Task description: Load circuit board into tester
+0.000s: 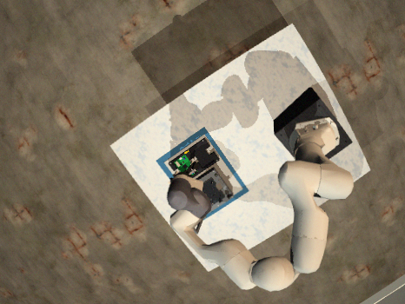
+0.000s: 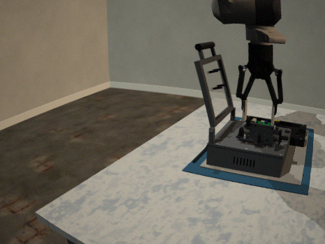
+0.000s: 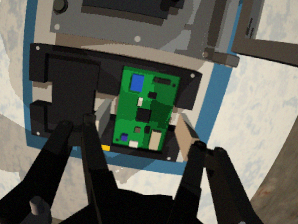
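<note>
Right now the green circuit board is 4 cm below my hand. From my hand the other things lie so: tester nest: 17 cm to the left, 6 cm behind, 1 cm above; tester lid: 18 cm to the left, 13 cm above, 6 cm ahead.
</note>
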